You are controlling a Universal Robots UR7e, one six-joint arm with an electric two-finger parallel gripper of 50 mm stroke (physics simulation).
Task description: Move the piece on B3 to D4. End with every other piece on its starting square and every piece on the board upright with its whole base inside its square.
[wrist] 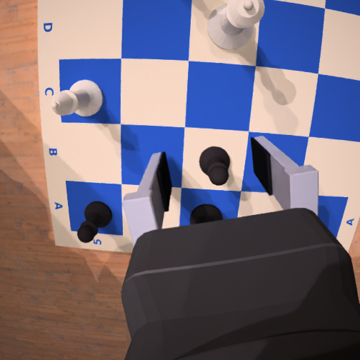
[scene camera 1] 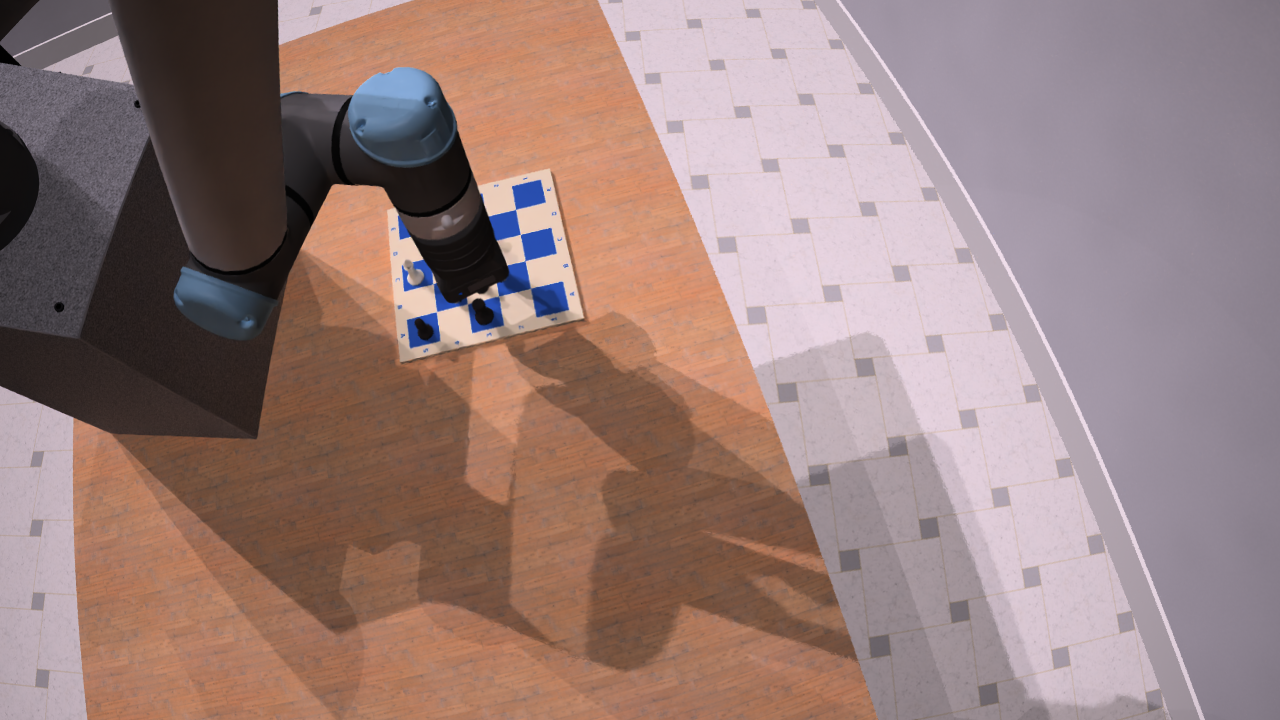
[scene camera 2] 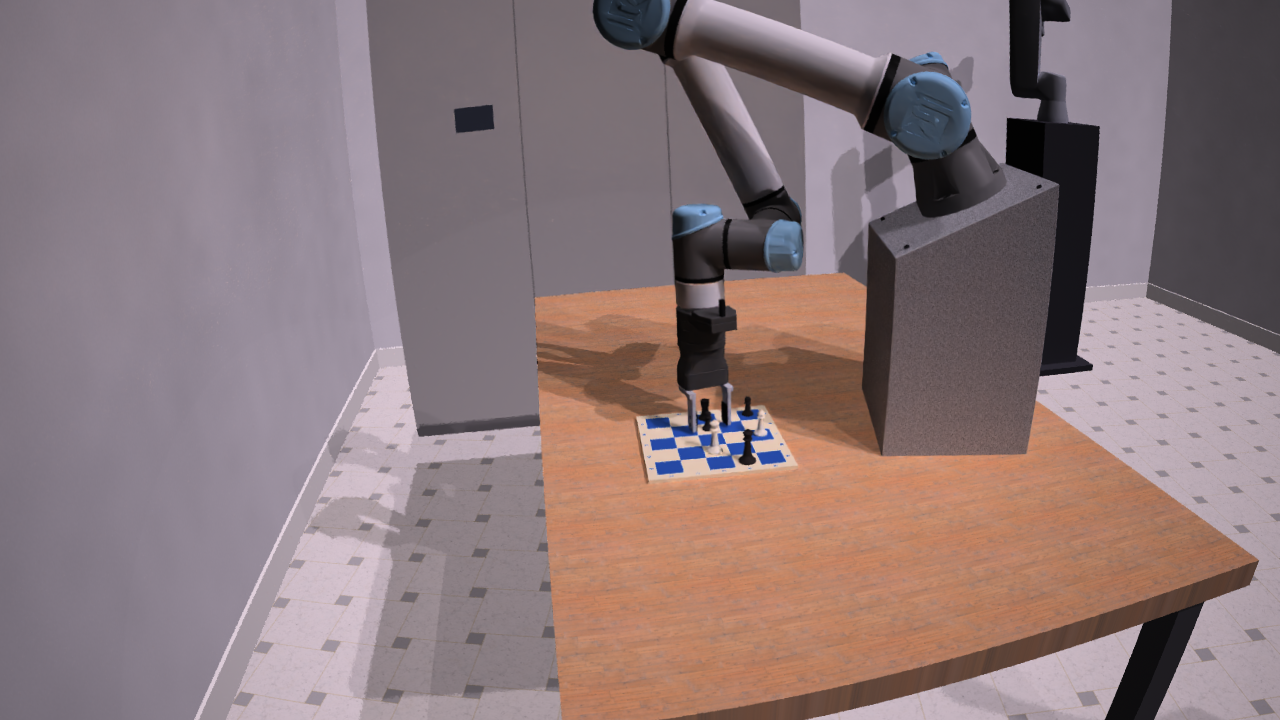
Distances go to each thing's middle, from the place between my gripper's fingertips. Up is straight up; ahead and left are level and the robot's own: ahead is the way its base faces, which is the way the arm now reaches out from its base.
Scene:
My hand is 40 mm to the right of the chessboard [scene camera 1: 540,292] and 10 mm above it.

